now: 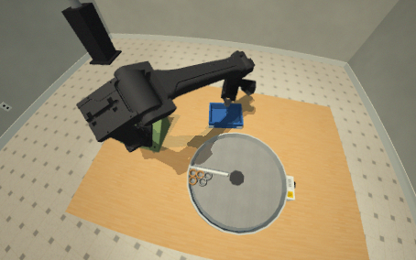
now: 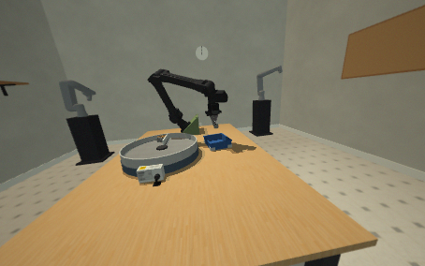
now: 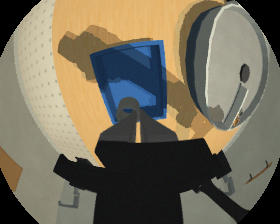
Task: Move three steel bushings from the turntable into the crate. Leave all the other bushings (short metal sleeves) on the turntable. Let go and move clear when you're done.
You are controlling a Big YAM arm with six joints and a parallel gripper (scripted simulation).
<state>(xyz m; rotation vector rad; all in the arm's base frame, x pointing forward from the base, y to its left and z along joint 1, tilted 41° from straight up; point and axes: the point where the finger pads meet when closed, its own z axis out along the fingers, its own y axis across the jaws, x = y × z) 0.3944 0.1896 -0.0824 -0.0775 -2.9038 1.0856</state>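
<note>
The blue crate is 12 cm below my hand and 1 cm to the left of it. Also, from my hand: grey turntable 34 cm to the right, 9 cm below, 8 cm ahead.
</note>
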